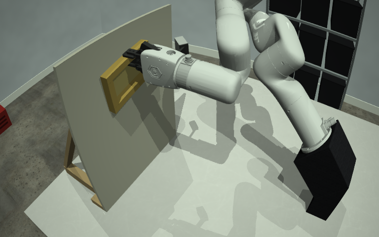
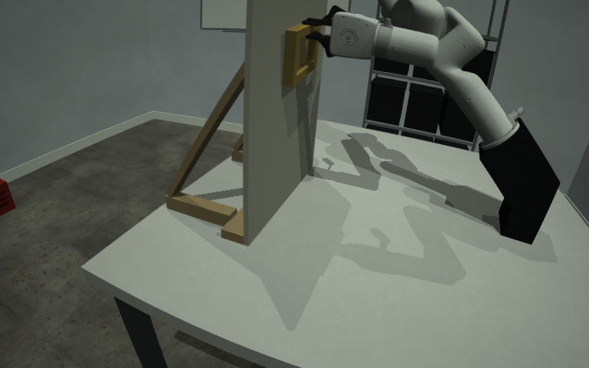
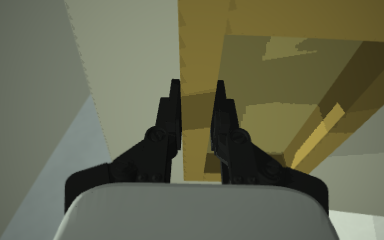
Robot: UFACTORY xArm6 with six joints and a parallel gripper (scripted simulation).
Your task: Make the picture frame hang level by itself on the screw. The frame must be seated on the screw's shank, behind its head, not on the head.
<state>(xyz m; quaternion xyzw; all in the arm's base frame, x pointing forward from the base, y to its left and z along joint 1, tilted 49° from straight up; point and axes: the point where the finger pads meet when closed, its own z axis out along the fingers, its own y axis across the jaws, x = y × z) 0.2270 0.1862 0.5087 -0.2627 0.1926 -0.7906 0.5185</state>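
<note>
My hand is 20 mm short of the yellow-brown picture frame and 50 mm above it. Also, from my hand: beige wall board (40 mm ahead, 20 mm to the right, 190 mm below).
</note>
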